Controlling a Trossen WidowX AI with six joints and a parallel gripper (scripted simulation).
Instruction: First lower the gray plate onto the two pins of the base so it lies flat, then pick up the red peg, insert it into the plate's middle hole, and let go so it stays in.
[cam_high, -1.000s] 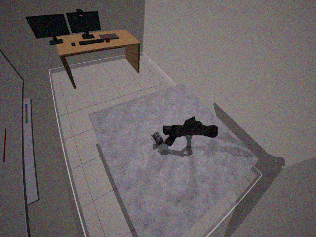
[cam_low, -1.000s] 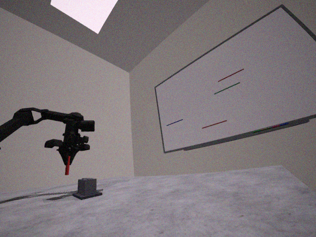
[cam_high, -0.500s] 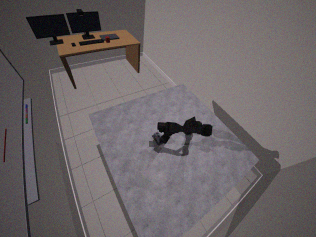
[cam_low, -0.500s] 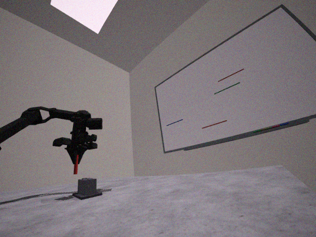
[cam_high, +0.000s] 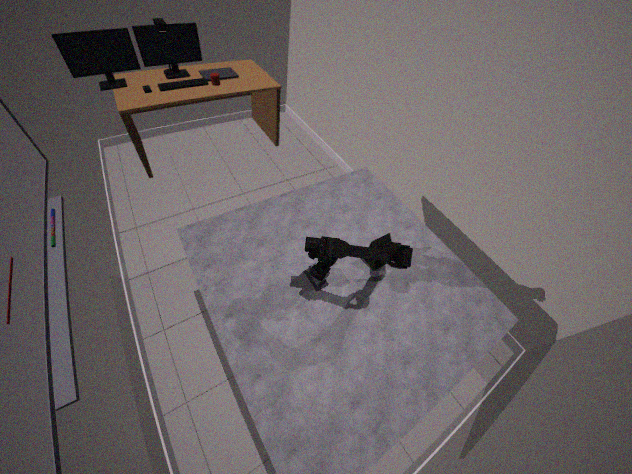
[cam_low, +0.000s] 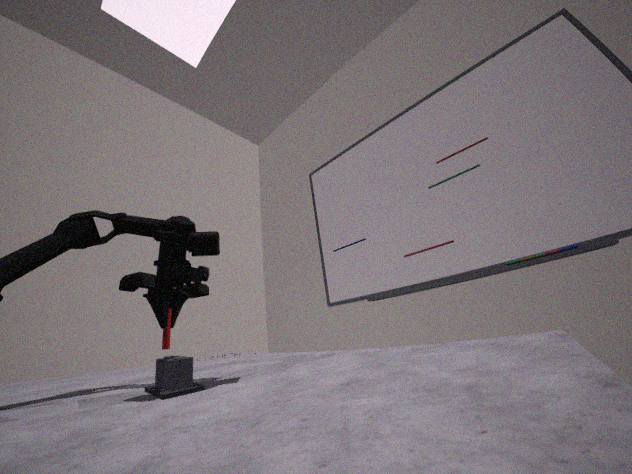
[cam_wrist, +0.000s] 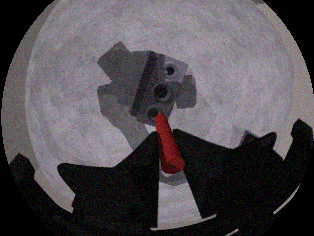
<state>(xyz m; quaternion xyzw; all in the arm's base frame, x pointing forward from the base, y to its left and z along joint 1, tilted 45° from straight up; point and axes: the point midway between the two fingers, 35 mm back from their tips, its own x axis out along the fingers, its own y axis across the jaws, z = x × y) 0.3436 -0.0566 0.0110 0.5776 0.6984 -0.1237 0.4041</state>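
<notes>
Right now the gray plate is 1 cm ahead of my gripper tip, 3 cm to the right of it and 7 cm below it. Round my gripper tip: dark base (1 cm ahead, 3 cm to the right, 11 cm below); then red peg (right at my gripper tip).
</notes>
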